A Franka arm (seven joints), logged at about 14 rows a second.
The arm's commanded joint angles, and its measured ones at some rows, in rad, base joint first. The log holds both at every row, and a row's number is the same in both.
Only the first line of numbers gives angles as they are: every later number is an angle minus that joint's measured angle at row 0.
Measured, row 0:
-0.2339, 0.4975, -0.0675, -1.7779, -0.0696, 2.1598, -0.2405
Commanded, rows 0 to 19:
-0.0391, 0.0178, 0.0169, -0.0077, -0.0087, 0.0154, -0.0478
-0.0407, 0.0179, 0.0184, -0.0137, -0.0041, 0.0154, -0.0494
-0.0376, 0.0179, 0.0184, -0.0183, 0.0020, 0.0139, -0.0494
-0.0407, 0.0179, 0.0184, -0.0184, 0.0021, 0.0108, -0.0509
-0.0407, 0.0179, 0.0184, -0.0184, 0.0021, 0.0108, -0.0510
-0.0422, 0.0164, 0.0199, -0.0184, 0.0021, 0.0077, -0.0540
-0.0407, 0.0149, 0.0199, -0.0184, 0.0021, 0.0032, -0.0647
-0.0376, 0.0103, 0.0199, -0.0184, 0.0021, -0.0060, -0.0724
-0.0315, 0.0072, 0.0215, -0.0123, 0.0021, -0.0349, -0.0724
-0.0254, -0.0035, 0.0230, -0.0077, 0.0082, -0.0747, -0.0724
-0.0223, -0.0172, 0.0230, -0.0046, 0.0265, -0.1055, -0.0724
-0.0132, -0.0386, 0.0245, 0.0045, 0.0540, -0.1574, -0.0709
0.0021, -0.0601, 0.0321, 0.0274, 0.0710, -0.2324, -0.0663
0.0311, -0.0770, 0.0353, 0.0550, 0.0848, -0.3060, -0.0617
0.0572, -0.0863, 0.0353, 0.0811, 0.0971, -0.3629, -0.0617
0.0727, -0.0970, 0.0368, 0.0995, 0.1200, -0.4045, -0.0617
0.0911, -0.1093, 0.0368, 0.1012, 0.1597, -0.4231, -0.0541
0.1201, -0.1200, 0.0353, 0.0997, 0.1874, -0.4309, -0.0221
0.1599, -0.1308, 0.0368, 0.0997, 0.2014, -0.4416, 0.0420
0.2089, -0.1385, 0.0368, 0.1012, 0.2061, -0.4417, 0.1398
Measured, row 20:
0.1393, -0.1089, 0.0406, 0.1020, 0.1763, -0.4190, 0.0219
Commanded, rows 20 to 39:
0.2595, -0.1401, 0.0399, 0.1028, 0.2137, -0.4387, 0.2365
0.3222, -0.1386, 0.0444, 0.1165, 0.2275, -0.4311, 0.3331
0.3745, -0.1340, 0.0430, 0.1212, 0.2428, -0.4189, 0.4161
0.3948, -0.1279, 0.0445, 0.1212, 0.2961, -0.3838, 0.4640
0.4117, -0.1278, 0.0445, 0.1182, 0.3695, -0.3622, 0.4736
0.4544, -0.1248, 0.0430, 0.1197, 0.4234, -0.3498, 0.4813
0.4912, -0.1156, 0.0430, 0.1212, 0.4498, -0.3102, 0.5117
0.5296, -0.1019, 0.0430, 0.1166, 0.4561, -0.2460, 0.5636
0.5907, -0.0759, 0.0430, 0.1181, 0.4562, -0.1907, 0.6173
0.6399, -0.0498, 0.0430, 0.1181, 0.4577, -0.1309, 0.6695
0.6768, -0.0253, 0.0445, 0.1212, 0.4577, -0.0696, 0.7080
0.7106, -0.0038, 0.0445, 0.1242, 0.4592, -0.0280, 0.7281
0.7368, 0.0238, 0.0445, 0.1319, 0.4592, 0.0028, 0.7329
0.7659, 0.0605, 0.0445, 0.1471, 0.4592, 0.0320, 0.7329
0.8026, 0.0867, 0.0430, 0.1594, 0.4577, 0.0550, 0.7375
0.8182, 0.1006, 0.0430, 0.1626, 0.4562, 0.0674, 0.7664
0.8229, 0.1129, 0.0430, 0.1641, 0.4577, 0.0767, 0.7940
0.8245, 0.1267, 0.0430, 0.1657, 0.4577, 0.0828, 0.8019
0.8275, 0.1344, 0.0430, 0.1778, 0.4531, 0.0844, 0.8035
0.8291, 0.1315, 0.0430, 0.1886, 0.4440, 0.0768, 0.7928
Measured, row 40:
0.8270, 0.1249, 0.0524, 0.1420, 0.4282, 0.0969, 0.7906
